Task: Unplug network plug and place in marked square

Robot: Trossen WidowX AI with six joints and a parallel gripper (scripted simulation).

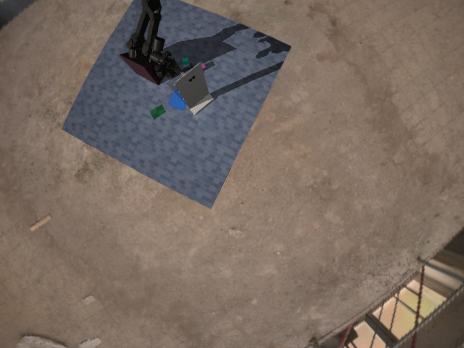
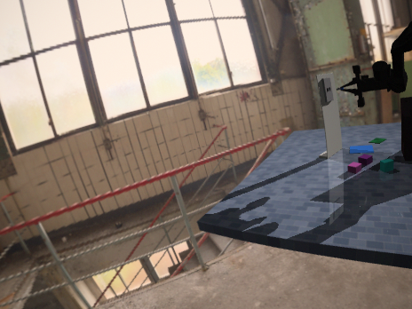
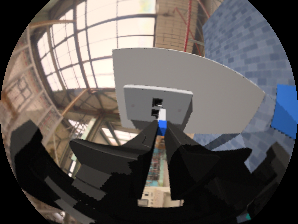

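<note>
The blue marked square lies 33 cm below my gripper tip, 8 cm to the right of it and 7 cm behind it. Round my gripper tip: upright grey panel: 14 cm below, 7 cm ahead, 1 cm to the right; purple cube: 31 cm below, 11 cm to the left, 10 cm behind; network plug: right at my gripper tip.
</note>
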